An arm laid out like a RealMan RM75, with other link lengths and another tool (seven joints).
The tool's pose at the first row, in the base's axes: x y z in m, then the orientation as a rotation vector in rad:
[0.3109, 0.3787, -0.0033, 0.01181, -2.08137, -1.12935]
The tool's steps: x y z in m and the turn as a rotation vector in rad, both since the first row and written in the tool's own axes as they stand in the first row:
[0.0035, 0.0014, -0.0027, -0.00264, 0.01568, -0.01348]
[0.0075, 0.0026, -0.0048, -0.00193, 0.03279, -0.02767]
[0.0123, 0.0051, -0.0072, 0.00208, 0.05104, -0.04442]
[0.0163, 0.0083, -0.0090, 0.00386, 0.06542, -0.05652]
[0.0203, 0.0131, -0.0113, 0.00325, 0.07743, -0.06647]
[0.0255, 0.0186, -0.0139, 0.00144, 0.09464, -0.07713]
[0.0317, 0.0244, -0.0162, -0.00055, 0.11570, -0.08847]
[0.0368, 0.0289, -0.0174, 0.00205, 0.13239, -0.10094]
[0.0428, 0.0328, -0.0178, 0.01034, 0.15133, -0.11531]
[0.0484, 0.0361, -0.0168, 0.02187, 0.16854, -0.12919]
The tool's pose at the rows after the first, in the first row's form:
[0.3105, 0.3764, 0.0007, 0.03337, -2.06881, -1.13662]
[0.3093, 0.3743, 0.0047, 0.05799, -2.05688, -1.14040]
[0.3082, 0.3725, 0.0102, 0.08740, -2.04612, -1.14187]
[0.3075, 0.3718, 0.0156, 0.10868, -2.03650, -1.14371]
[0.3076, 0.3717, 0.0222, 0.12525, -2.02717, -1.14725]
[0.3073, 0.3714, 0.0302, 0.14469, -2.01255, -1.15110]
[0.3062, 0.3712, 0.0389, 0.16669, -1.99436, -1.15445]
[0.3047, 0.3713, 0.0457, 0.18965, -1.98273, -1.15471]
[0.3020, 0.3714, 0.0523, 0.21835, -1.97235, -1.14954]
[0.2984, 0.3722, 0.0578, 0.24706, -1.96504, -1.14111]

